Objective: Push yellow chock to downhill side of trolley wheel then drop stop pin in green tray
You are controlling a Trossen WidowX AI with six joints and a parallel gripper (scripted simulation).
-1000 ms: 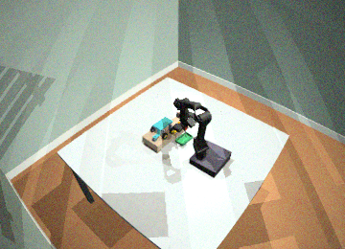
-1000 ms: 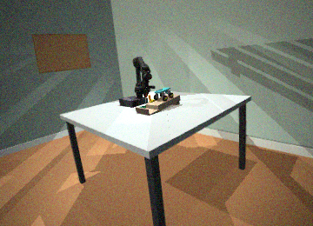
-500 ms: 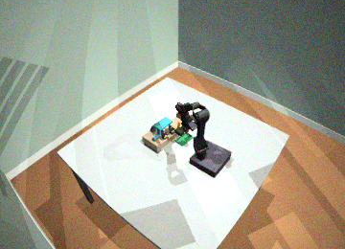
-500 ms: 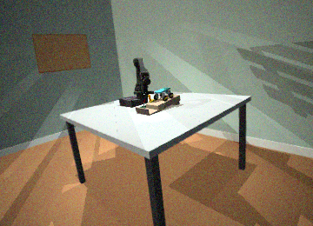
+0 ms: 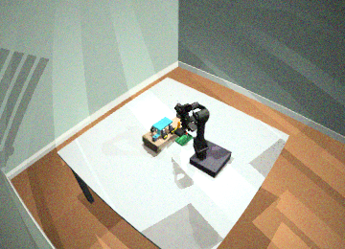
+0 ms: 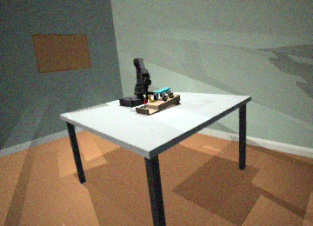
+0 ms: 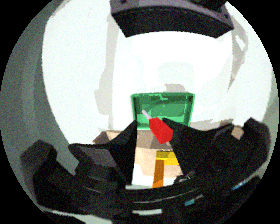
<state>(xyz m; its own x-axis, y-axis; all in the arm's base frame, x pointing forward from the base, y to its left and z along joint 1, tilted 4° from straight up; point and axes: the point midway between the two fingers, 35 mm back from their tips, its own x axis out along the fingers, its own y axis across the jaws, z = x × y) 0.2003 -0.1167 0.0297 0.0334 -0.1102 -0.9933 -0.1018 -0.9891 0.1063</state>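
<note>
My gripper tip is now right at the red-headed stop pin. From my gripper tip the other things lie so: yellow chock (70 mm ahead, 30 mm to the left, 30 mm above); trolley (130 mm ahead, 110 mm to the left, 60 mm above).
</note>
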